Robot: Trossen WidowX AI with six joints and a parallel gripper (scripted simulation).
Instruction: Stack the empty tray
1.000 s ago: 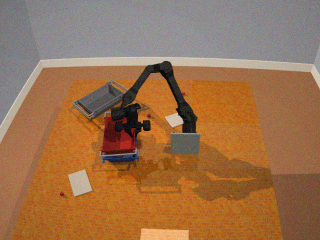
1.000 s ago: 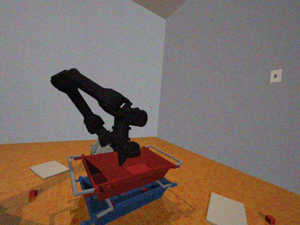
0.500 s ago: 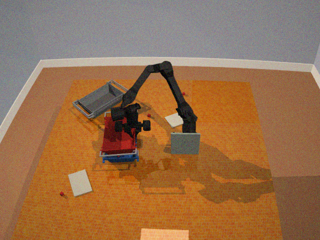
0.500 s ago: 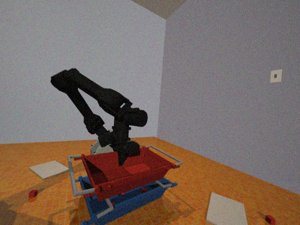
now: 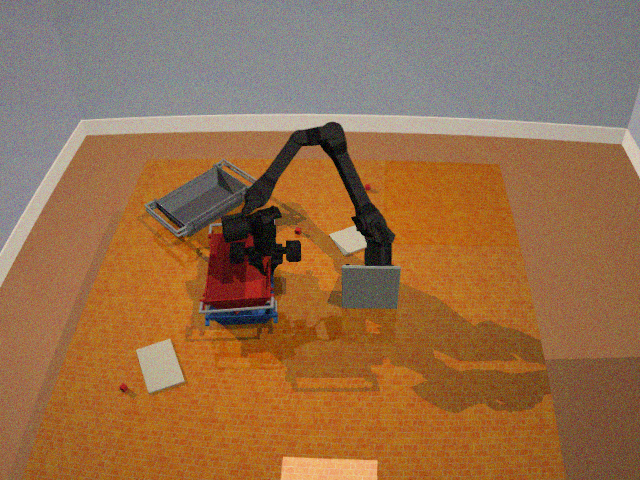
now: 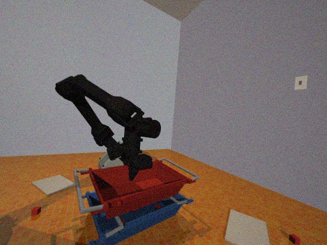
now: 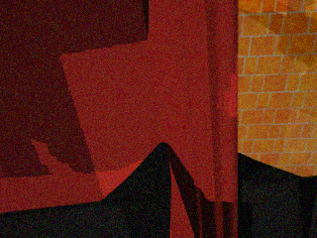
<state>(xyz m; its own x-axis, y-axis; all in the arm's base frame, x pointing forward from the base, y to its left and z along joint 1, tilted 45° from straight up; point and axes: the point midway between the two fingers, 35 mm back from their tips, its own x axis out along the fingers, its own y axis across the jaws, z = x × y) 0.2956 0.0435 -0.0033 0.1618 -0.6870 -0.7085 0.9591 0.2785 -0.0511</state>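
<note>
Right now the red tray is 7 cm ahead of my gripper tip, 2 cm to the left of it and 3 cm above it.
</note>
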